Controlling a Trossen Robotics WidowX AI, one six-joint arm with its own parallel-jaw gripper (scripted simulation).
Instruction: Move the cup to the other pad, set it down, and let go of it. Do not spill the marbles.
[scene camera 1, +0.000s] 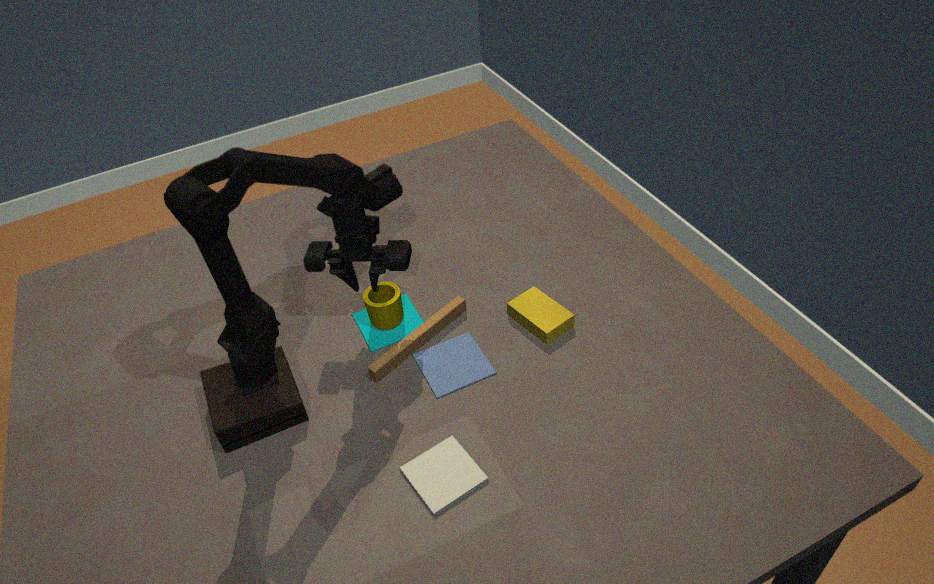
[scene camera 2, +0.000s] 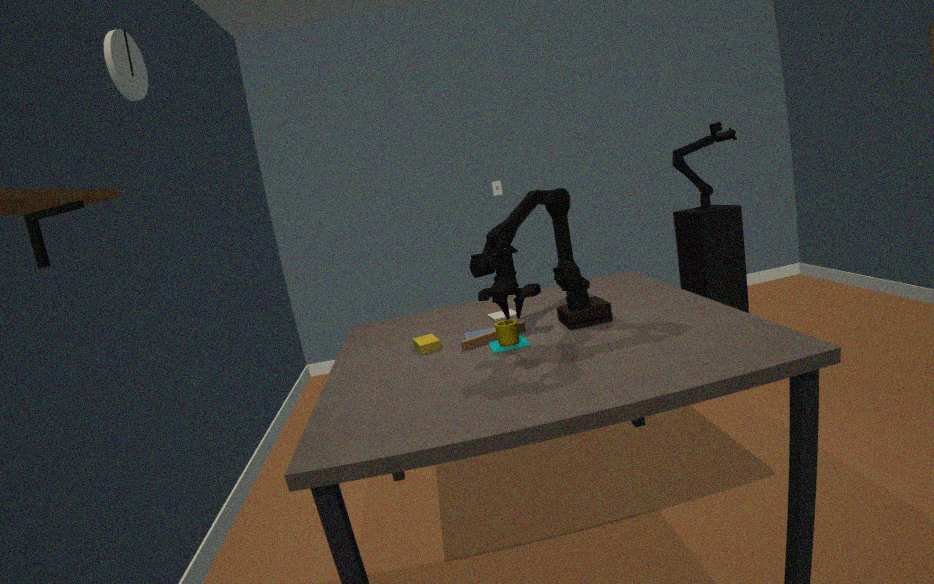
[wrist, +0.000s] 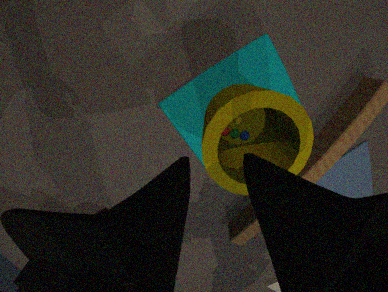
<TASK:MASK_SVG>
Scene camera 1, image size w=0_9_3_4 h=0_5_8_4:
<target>my gripper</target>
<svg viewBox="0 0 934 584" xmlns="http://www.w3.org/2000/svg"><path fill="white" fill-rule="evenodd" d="M411 243L407 240L388 240L387 245L375 245L372 247L372 244L375 244L377 240L376 235L379 234L379 216L366 215L367 222L358 231L342 233L334 228L336 233L334 239L335 243L339 245L338 249L332 249L330 241L312 241L305 255L304 264L308 272L322 272L325 269L324 262L328 260L327 263L330 266L329 273L336 275L354 291L358 292L359 285L352 262L370 261L369 278L372 290L376 292L378 277L386 272L386 268L390 271L405 271L408 269L412 253Z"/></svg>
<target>yellow cup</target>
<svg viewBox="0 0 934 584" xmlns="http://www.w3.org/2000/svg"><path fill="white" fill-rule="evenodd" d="M378 282L376 292L373 292L371 285L364 291L363 300L371 324L380 330L390 330L397 327L403 320L404 313L399 287L392 282Z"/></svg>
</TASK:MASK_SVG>
